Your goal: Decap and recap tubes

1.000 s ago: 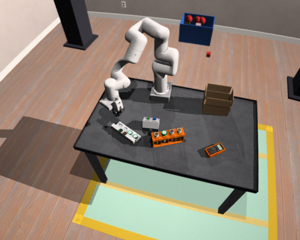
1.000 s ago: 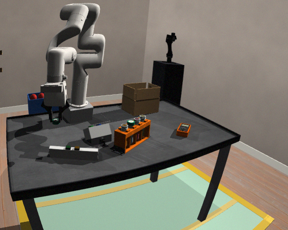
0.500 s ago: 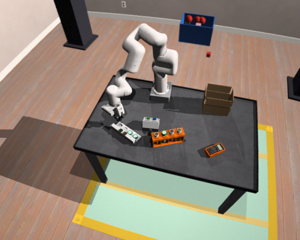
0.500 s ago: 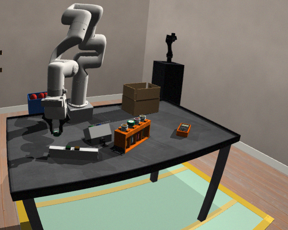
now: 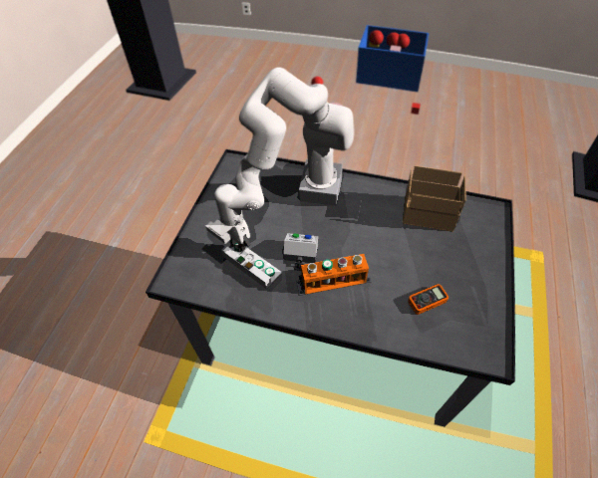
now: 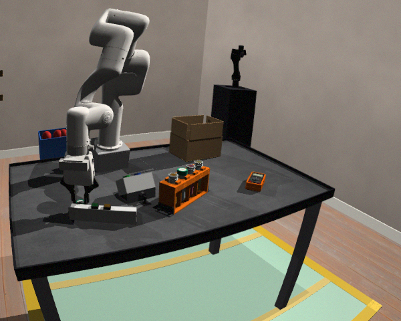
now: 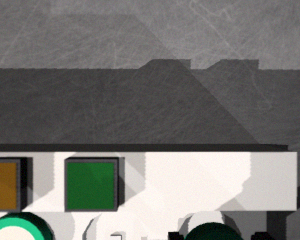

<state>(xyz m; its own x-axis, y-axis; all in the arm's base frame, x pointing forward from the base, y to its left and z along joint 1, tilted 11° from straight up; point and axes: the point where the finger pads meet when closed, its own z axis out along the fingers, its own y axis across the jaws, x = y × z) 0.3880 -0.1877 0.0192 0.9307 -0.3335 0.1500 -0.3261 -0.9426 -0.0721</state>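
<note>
Now: hand 100 mm past the green key, 190 mm to the right of it and 10 mm below it. From my hand the other things lie so: blue key 110 mm behind, 230 mm to the left, 10 mm above; then table's front edge 220 mm ahead, 390 mm to the left, 50 mm below; then grey key housing 80 mm behind, 210 mm to the left.
</note>
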